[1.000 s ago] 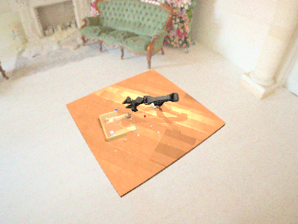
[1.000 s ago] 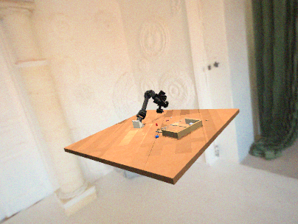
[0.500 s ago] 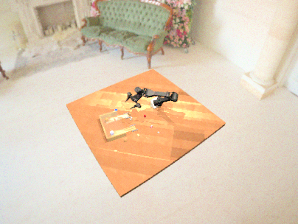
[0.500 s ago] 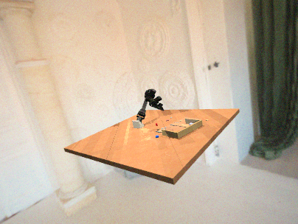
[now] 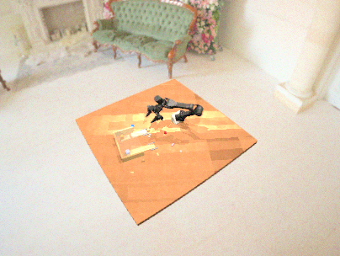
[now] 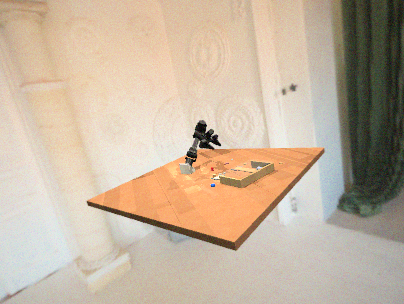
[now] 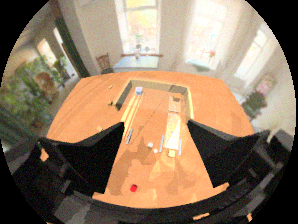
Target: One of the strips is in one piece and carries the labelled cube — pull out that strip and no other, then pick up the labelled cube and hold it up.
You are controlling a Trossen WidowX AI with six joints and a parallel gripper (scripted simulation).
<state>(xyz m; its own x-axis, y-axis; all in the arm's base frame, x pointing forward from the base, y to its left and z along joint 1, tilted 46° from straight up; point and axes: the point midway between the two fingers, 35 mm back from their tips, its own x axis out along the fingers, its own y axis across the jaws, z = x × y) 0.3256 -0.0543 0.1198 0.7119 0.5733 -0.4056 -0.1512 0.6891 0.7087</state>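
The pale strip lies 20 cm below my gripper tip, 14 cm ahead of it and 11 cm to the left of it. Also, from my gripper tip: grey labelled cube (25 cm ahead, 18 cm below, 10 cm to the left); then small red piece (19 cm below, 14 cm behind, 4 cm to the left); then small blue piece (20 cm to the right, 19 cm below, 9 cm ahead).
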